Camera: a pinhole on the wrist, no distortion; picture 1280 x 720 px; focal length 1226.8 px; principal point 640.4 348.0 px. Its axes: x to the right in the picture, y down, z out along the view. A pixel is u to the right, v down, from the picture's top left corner.
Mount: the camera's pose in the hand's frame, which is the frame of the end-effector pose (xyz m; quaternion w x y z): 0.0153 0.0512 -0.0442 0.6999 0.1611 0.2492 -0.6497
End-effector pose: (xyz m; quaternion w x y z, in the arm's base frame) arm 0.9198 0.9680 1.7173 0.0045 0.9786 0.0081 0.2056
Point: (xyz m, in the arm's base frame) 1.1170 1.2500 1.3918
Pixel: 741.4 262.8
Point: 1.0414 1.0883 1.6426
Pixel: 920.8 524.0
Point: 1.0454 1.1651 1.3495
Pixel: 555.8 63.5
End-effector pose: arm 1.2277 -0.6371 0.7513 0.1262 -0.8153 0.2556 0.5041
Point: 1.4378 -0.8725 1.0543
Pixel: behind the camera
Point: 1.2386 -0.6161 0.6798
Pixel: 883.5 665.8
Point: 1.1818 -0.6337 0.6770
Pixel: 267.0 536.0
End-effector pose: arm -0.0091 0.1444 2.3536 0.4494 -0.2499 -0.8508 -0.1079
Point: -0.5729 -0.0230 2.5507
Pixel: outside the picture
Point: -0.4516 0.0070 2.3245
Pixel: 1023.4 471.4
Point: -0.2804 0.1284 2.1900
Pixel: 587.3 88.2
